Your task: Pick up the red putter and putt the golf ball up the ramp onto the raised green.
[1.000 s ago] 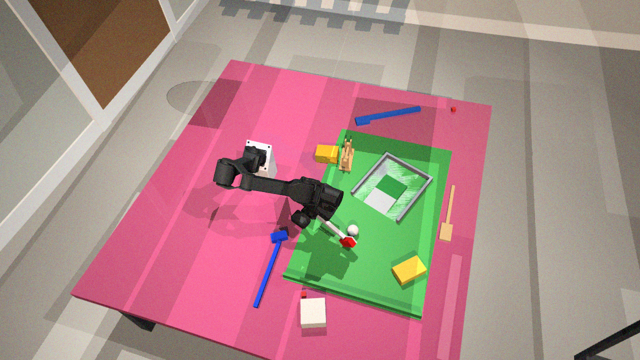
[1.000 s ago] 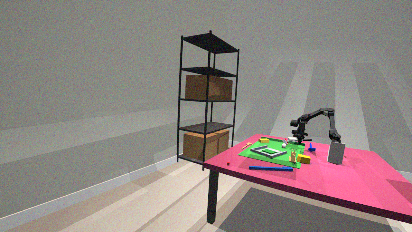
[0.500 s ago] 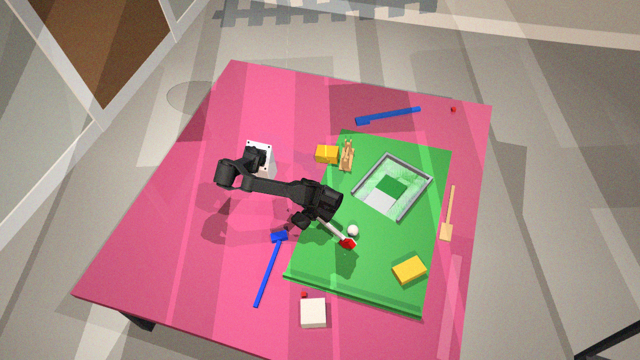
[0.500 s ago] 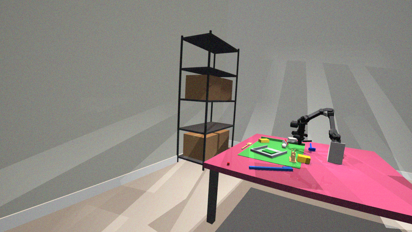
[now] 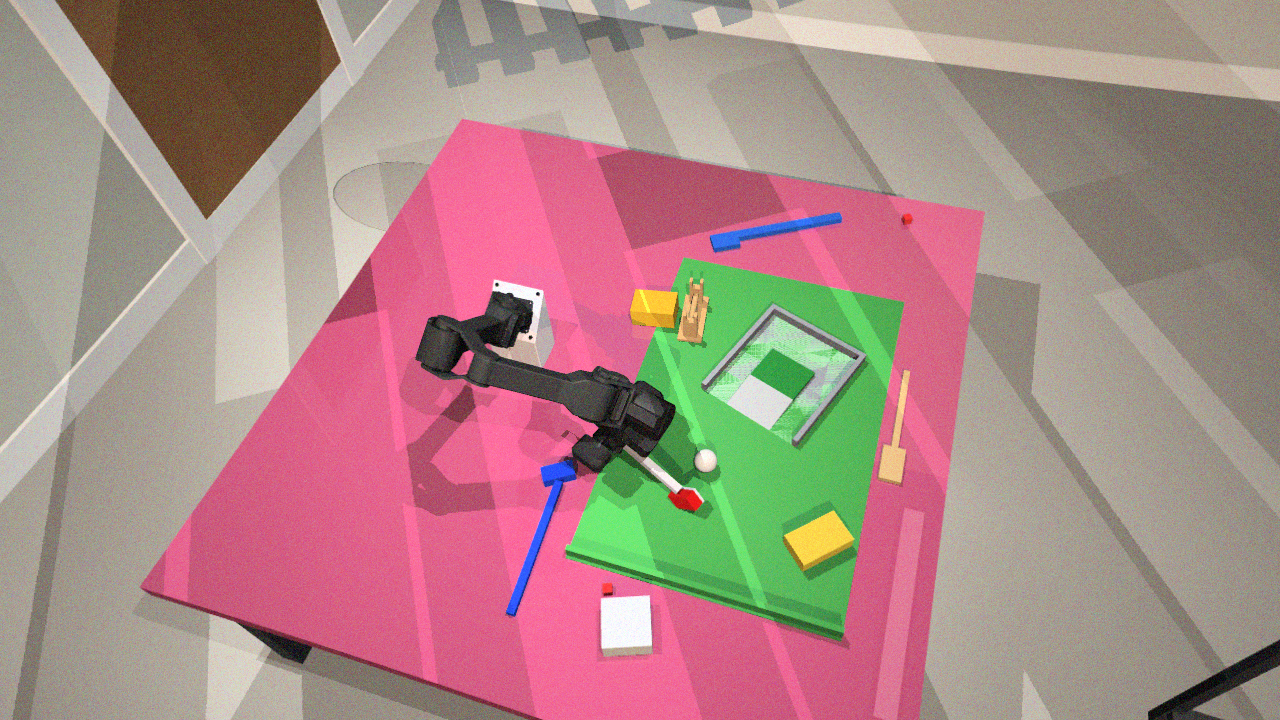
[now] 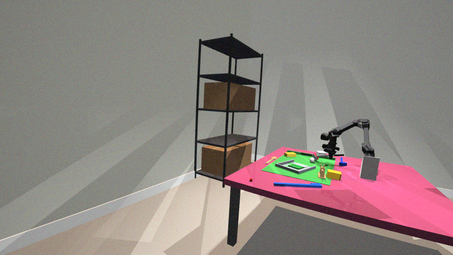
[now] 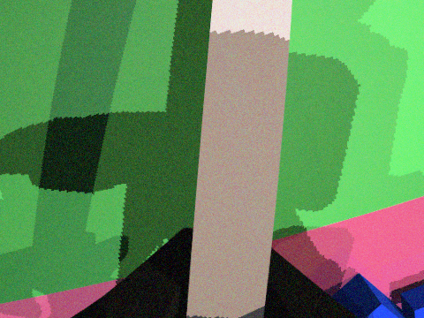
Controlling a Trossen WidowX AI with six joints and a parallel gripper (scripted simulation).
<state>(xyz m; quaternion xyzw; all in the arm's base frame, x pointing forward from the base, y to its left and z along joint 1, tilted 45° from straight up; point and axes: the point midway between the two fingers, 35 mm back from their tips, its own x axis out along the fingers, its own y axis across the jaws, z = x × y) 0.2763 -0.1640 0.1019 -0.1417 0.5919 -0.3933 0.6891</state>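
Now: the white golf ball 15 cm ahead of my gripper tip, 3 cm to the left of it and 3 cm below it. From my gripper tip the other things lie so: red putter 4 cm ahead, 2 cm above, 1 cm to the right; then white cube 29 cm to the right, 11 cm ahead, 3 cm below; then green mat 20 cm ahead, 16 cm to the left, 5 cm below.
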